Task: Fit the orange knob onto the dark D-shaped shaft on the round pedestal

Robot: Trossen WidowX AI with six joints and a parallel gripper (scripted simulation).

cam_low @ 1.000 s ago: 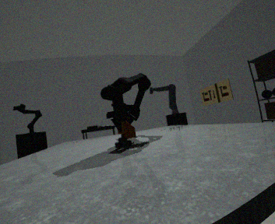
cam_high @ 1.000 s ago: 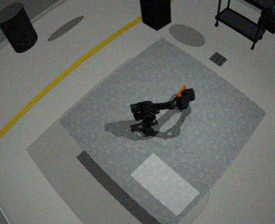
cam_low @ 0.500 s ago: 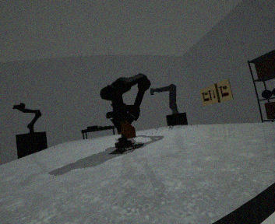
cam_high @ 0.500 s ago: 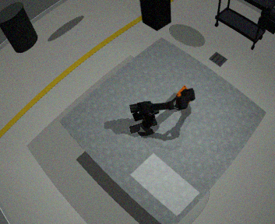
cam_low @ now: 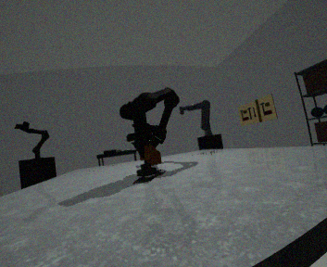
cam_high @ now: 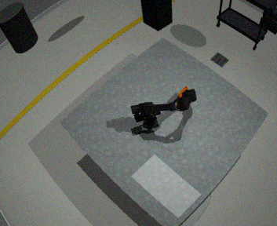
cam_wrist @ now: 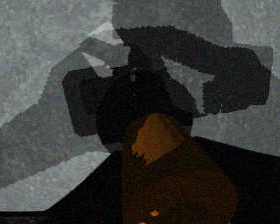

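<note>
The orange knob lies 2 cm above my gripper tip. The rest, counted from my gripper tip: dark round pedestal: 4 cm below.
</note>
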